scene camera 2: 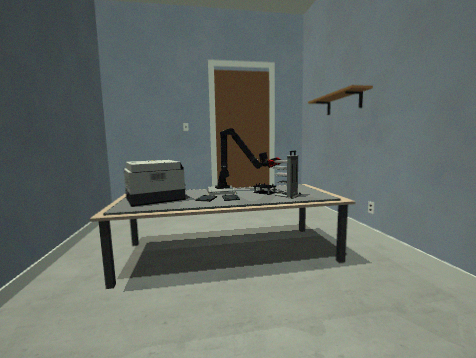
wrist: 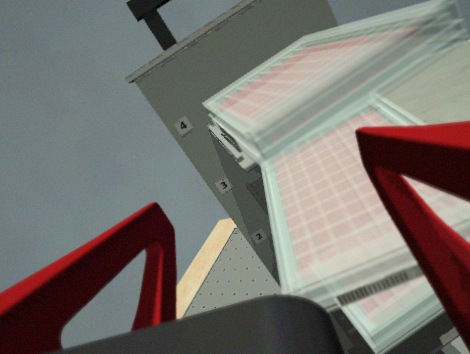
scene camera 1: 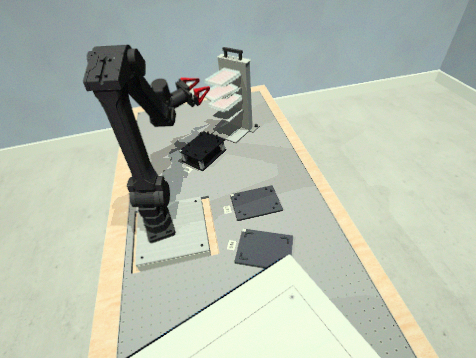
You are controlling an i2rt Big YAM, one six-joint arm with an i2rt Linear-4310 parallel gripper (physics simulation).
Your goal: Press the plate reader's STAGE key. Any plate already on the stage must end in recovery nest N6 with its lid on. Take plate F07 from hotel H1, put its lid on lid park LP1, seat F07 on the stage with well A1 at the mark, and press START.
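Seen in the pictures: gripper, fingertip midpoint: (scene camera 2: pixel 279 161) (wrist: pixel 257 183) (scene camera 1: pixel 204 83); arm's base, link origin: (scene camera 2: pixel 222 187) (scene camera 1: pixel 159 225).
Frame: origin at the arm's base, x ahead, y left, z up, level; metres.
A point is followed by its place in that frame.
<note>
My gripper (scene camera 1: pixel 203 84) @[x 0.330, y 0.414, z 0.239 m] (scene camera 2: pixel 278 161) @[x 0.330, y 0.414, z 0.239 m] (wrist: pixel 257 183) @[x 0.330, y 0.414, z 0.239 m] is open and empty, in front of hotel H1 (scene camera 1: pixel 245 97) @[x 0.493, y 0.390, z 0.145 m] (scene camera 2: pixel 293 177) @[x 0.487, y 0.449, z 0.123 m] (wrist: pixel 172 87) @[x 0.433, y 0.485, z 0.276 m]. Three clear-lidded pink plates show there: a top plate (scene camera 1: pixel 223 76) @[x 0.407, y 0.397, z 0.257 m] (wrist: pixel 320 65) @[x 0.371, y 0.385, z 0.257 m], a middle plate (scene camera 1: pixel 220 92) @[x 0.380, y 0.377, z 0.204 m] (wrist: pixel 320 190) @[x 0.369, y 0.409, z 0.205 m] and a lower plate (scene camera 1: pixel 225 103) @[x 0.396, y 0.376, z 0.151 m] (wrist: pixel 395 322) @[x 0.338, y 0.397, z 0.147 m]. The right finger overlaps the middle plate in the wrist view; its name label is hidden. The plate reader (scene camera 1: pixel 295 322) @[x 0.192, y -0.506, z 0.269 m] (scene camera 2: pixel 155 182) @[x 0.276, y -0.590, z 0.128 m] is closed on top; its keys and stage do not show. Nest N6 (scene camera 1: pixel 265 247) @[x 0.285, y -0.214, z -0.017 m] is a bare dark plate.
Another dark flat plate (scene camera 1: pixel 256 202) @[x 0.338, y -0.038, z -0.019 m] lies between N6 and a raised black stand (scene camera 1: pixel 202 147) @[x 0.247, y 0.293, z 0.031 m] (scene camera 2: pixel 264 187) @[x 0.295, y 0.287, z 0.025 m]; their tags are hard to read. The stand is near the hotel's foot. The hotel's handle (scene camera 1: pixel 232 51) @[x 0.470, y 0.441, z 0.328 m] (wrist: pixel 160 30) @[x 0.450, y 0.478, z 0.310 m] rises above it. The arm base sits on a pale plate (scene camera 1: pixel 185 230) @[x 0.075, y -0.056, z -0.003 m].
</note>
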